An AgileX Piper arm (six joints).
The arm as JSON. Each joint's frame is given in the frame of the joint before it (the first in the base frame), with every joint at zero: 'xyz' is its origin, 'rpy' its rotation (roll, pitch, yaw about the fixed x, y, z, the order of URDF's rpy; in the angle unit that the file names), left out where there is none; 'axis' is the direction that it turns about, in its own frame. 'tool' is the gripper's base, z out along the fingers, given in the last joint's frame.
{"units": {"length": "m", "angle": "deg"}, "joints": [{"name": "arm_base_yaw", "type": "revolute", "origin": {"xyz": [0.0, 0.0, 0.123]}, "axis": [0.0, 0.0, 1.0]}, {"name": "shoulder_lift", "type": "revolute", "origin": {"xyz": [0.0, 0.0, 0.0], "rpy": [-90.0, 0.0, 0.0]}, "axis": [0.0, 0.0, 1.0]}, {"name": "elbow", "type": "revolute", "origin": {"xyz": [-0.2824, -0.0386, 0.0]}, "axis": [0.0, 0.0, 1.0]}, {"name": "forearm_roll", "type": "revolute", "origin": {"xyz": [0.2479, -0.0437, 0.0], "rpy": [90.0, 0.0, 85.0]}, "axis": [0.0, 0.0, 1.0]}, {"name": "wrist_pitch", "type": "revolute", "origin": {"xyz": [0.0, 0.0, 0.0], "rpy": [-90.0, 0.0, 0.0]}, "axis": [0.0, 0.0, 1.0]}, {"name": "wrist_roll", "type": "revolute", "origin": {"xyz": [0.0, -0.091, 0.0], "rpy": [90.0, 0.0, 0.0]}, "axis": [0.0, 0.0, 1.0]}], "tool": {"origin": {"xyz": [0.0, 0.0, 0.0]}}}
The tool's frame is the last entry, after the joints.
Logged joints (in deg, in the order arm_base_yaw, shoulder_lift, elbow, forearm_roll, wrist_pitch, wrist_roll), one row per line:
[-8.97 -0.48 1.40 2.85 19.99 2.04]
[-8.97 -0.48 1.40 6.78 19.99 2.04]
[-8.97 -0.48 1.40 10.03 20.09 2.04]
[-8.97 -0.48 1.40 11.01 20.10 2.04]
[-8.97 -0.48 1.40 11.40 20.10 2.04]
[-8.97 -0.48 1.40 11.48 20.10 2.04]
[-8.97 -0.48 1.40 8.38 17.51 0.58]
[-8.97 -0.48 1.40 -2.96 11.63 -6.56]
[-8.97 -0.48 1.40 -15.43 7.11 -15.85]
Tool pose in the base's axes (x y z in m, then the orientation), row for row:
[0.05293 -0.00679 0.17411 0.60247 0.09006 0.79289 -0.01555]
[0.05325 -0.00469 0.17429 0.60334 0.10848 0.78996 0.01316]
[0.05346 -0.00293 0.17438 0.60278 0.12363 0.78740 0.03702]
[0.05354 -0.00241 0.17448 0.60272 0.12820 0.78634 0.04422]
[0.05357 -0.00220 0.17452 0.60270 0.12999 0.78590 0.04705]
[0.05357 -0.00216 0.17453 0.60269 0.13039 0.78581 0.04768]
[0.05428 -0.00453 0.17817 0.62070 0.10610 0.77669 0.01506]
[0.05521 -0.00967 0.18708 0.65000 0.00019 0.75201 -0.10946]
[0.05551 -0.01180 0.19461 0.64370 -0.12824 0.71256 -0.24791]
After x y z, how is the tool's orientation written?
As a quaternion, w x y z.
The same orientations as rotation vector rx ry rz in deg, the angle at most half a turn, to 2 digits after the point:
[11.95 105.21 -2.06]
[14.39 104.78 1.75]
[16.40 104.47 4.91]
[17.01 104.33 5.87]
[17.25 104.27 6.24]
[17.30 104.26 6.33]
[13.97 102.30 1.98]
[0.02 97.89 -14.25]
[-16.73 92.98 -32.35]

